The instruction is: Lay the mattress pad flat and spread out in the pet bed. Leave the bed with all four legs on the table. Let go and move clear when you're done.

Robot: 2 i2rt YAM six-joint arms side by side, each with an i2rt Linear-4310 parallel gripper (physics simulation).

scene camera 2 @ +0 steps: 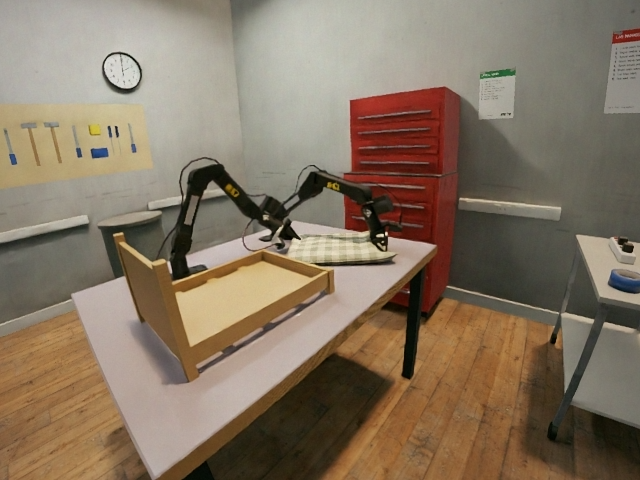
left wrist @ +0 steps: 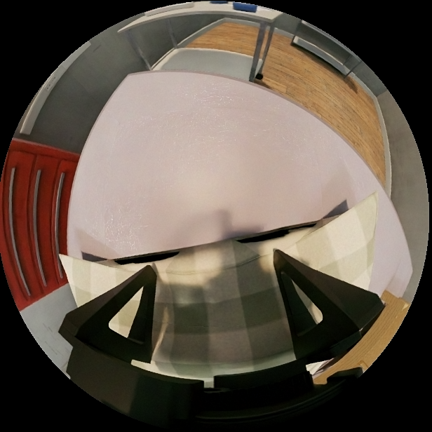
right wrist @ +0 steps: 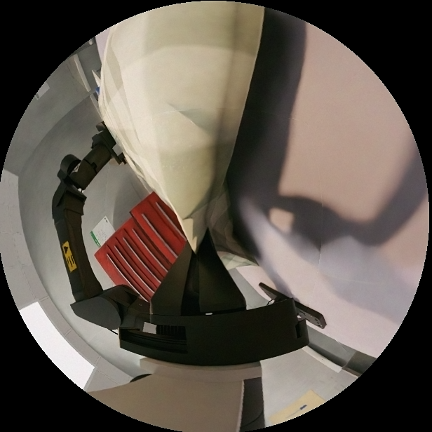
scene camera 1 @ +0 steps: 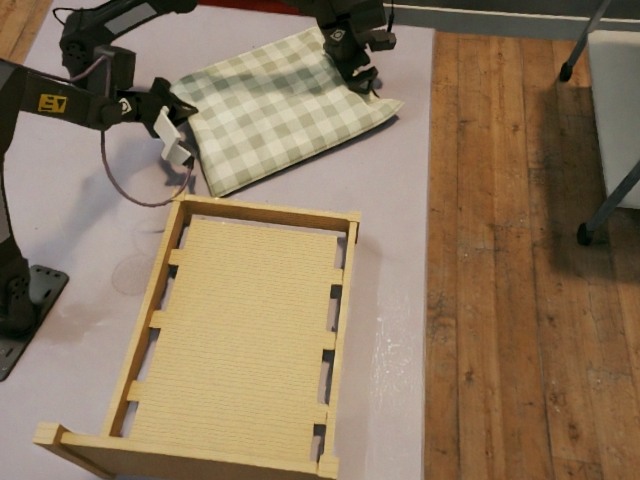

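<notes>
The green-and-white checked mattress pad [scene camera 1: 273,118] [scene camera 2: 330,249] [left wrist: 220,310] [right wrist: 185,90] lies on the table beyond the foot end of the wooden pet bed [scene camera 1: 237,330] [scene camera 2: 248,294], outside it. The bed stands upright, its deck bare; some legs are hidden. My right gripper [scene camera 1: 195,110] [scene camera 2: 298,237] [right wrist: 201,224] is shut on the pad's left end in scene camera 1, pinching cloth at its fingertips. My left gripper [scene camera 1: 368,82] [scene camera 2: 381,241] [left wrist: 210,266] is open at the pad's right end, its fingers apart over the checked cloth. That end is partly hidden by the arm.
The light table [scene camera 1: 382,361] [scene camera 2: 118,372] ends in an edge right of the pad and bed in scene camera 1. The bed's tall headboard [scene camera 2: 149,294] rises at its near left. A red tool cabinet [scene camera 2: 403,136] [left wrist: 35,220] [right wrist: 140,250] stands behind the table.
</notes>
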